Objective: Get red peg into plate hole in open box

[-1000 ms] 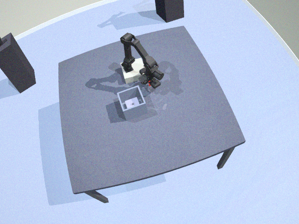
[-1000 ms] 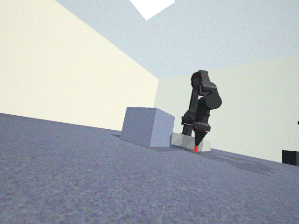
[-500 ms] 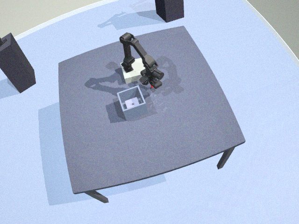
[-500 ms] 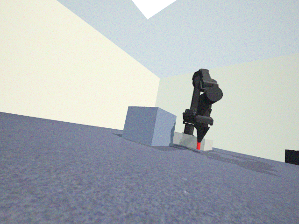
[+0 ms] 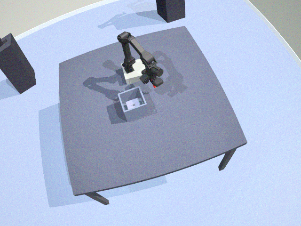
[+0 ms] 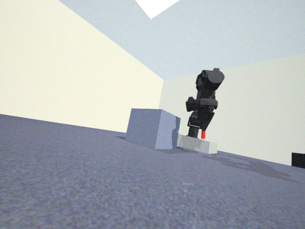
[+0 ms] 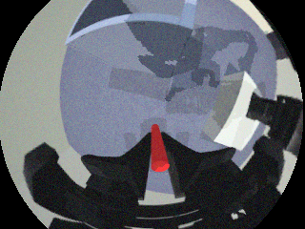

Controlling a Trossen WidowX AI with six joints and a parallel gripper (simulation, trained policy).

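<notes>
Now: gripper tip 19 cm to the left of the pale plate, 6 cm short of it and 5 cm above it. The rest, counted from my gripper tip: red peg (1 cm above).
</notes>
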